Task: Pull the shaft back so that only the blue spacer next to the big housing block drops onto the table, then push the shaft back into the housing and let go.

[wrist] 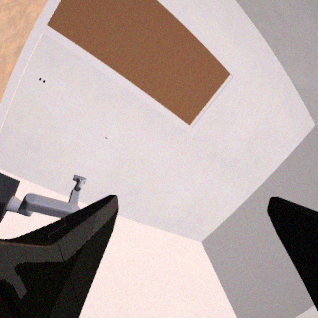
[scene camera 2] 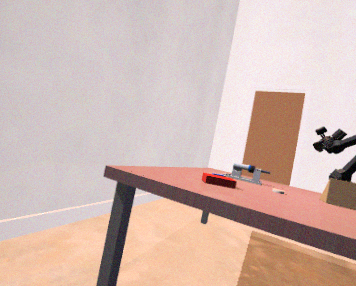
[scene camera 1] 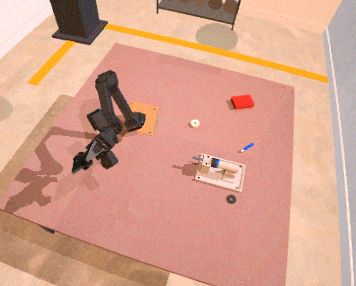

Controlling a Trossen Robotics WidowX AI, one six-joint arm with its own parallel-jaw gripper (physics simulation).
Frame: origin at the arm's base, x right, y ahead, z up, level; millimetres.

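Seen in the pictures: gripper, fingertip midpoint: (wrist: 193, 203) (scene camera 2: 324, 137) (scene camera 1: 79, 167); arm's base at its link origin: (scene camera 2: 345, 194) (scene camera 1: 139, 118).
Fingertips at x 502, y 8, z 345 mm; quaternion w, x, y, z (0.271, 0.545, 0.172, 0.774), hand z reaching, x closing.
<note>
Pixels of each thing's middle, then the offset from my fingertips to it. "pt": a spot on its surface instead. Level surfaces: height alone.
- grey shaft end at a spot on its surface: (scene camera 1: 198, 158) (scene camera 2: 265, 170) pt dz -316, dx -338, dy +351 mm
- red block at the middle of its body: (scene camera 2: 218, 180) (scene camera 1: 242, 102) dz -387, dx -851, dy +523 mm
- white ring at the middle of its body: (scene camera 2: 278, 191) (scene camera 1: 195, 123) dz -396, dx -603, dy +283 mm
- blue pen-like tool at the middle of its body: (scene camera 1: 250, 145) dz -395, dx -550, dy +605 mm
- dark ring at the middle of its body: (scene camera 1: 231, 199) dz -399, dx -218, dy +551 mm
- pink table at its surface level: dz -401 mm
The housing block (scene camera 1: 229, 168) (scene camera 2: 241, 167) is pale and rounded and stands on a light base plate (scene camera 1: 212, 183). The blue spacer (scene camera 1: 215, 163) (scene camera 2: 252, 169) is a blue band on the shaft line, against the housing's end. The grey shaft end (scene camera 1: 198, 158) (scene camera 2: 265, 172) sticks out past a smaller upright support (scene camera 1: 205, 161) on the side towards the arm. Any gap between spacer and housing is too small to tell. My gripper (scene camera 1: 80, 162) (wrist: 193, 203) is open and empty, raised on the near left side, far from the shaft. In the wrist view the fingers stand wide apart, facing walls.
A red block (scene camera 1: 243, 102) (scene camera 2: 219, 180), a white ring (scene camera 1: 195, 123) (scene camera 2: 278, 191), a blue pen-like tool (scene camera 1: 248, 147) and a dark ring (scene camera 1: 231, 199) lie on the pink table (scene camera 1: 150, 210). The arm's orange base board (scene camera 1: 150, 112) is at the left.
</note>
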